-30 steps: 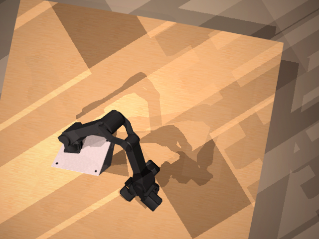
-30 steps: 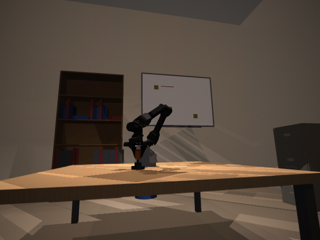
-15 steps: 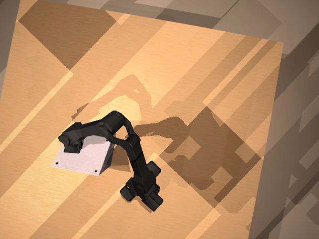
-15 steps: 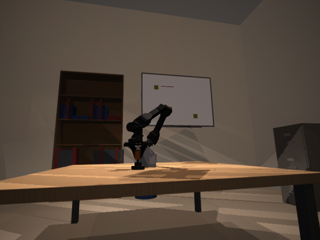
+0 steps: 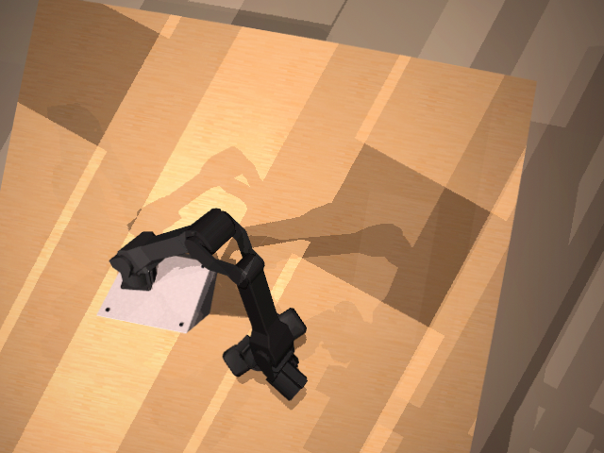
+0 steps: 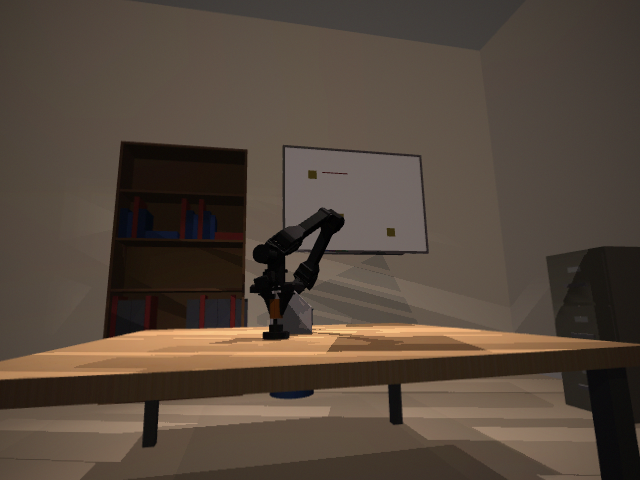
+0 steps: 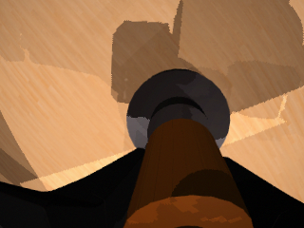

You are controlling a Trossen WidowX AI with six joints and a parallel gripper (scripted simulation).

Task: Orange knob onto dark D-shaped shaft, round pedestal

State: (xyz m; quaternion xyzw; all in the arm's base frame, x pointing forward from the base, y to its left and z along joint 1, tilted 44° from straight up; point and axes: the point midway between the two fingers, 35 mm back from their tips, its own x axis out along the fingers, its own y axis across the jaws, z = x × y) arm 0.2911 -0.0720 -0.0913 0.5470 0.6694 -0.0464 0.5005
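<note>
Now: gripper tip 20 mm below the orange knob. Also, from my gripper tip: dark round pedestal: 40 mm below.
</note>
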